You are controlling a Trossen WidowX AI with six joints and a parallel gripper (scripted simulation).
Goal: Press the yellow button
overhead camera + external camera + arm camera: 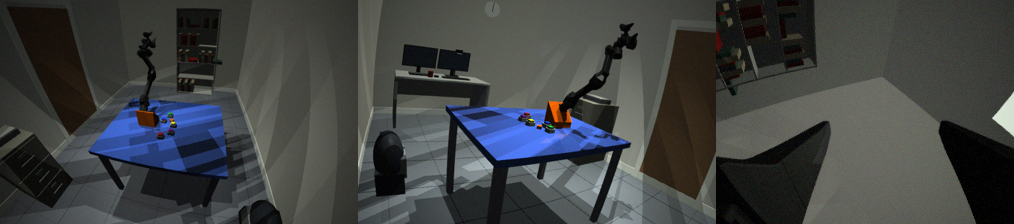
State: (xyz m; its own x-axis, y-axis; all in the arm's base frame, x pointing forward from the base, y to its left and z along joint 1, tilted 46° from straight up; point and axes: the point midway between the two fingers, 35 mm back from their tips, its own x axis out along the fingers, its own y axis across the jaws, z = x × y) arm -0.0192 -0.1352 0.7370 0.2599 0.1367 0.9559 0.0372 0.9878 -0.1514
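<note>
Now: gripper tip 720 mm above the yellow button, 420 mm to the left of it and 330 mm short of it. From my gripper tip the other things lie so: small orange block (750 mm below, 360 mm to the right, 300 mm ahead); then blue button (720 mm below, 390 mm to the right, 220 mm ahead); then green button (720 mm below, 290 mm to the right, 260 mm ahead).
</note>
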